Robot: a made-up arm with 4 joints.
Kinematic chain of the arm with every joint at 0, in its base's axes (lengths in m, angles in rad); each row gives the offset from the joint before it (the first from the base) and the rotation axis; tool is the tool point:
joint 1: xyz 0 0 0.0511 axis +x
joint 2: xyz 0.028 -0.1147 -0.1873 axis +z
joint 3: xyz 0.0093 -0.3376 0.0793 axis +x
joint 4: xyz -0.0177 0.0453 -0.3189 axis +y
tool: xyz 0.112 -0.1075 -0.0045
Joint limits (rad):
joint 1: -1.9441..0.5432
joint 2: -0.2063..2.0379
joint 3: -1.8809..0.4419
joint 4: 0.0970..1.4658
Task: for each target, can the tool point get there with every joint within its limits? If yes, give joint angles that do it. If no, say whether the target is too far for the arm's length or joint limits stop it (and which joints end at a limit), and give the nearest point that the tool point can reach.
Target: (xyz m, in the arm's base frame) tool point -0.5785 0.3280 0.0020
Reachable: no: joint limits stop it (at a limit: joint 1, joint 2, joint 3, joint 4) | nearest point 0.2058 0.3027 -0.2763 | short by 0.833 m
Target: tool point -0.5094 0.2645 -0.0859
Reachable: no: joint limits stop it (at a limit: joint 1, joint 2, joint 3, joint 4) | nearest point -0.0160 -0.0028 -0.5627 | short by 0.736 m
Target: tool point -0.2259 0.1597 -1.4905
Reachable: no: too far | nearest point -0.0591 -0.1728 -0.6787 | short by 0.893 m
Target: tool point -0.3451 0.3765 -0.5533
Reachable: no: joint limits stop it (at a limit: joint 1, joint 2, joint 3, joint 4) | nearest point -0.0160 -0.0028 -0.5627 | short by 0.502 m
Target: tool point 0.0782 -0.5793 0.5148
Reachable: yes | joints -1.4720 0.0463 -0.0141 1.1676
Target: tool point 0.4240 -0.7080 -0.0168
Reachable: yes | joints -0.3695 0.5100 -0.8073 0.4345
